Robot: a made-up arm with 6 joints.
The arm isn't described. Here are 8 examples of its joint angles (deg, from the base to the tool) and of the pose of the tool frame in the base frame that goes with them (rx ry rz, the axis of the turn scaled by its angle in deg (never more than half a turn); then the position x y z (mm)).
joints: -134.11 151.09 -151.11 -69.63 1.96 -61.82
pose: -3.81 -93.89 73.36 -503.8 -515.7 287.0
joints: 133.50 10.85 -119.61 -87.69 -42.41 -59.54
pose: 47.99 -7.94 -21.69 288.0 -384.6 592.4
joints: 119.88 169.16 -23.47 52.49 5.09 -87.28
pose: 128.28 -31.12 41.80 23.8 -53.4 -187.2
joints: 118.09 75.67 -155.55 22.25 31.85 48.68
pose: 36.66 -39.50 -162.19 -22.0 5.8 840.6
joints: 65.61 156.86 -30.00 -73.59 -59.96 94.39
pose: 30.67 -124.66 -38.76 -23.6 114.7 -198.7
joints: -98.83 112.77 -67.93 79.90 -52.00 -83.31
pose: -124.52 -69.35 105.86 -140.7 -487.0 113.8
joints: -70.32 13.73 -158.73 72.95 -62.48 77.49
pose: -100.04 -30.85 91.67 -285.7 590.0 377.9
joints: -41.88 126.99 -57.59 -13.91 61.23 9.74
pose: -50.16 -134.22 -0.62 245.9 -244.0 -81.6
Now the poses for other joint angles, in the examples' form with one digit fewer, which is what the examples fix.
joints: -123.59 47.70 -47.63 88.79 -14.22 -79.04
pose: 97.5 27.2 -98.9 -181 -235 418
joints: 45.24 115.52 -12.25 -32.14 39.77 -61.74
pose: 125.3 -44.7 2.6 76 36 -89
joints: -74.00 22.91 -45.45 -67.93 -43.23 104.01
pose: 15.6 53.5 -13.7 84 -104 509
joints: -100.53 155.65 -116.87 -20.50 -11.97 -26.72
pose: 57.7 121.2 -84.6 -119 -670 -22
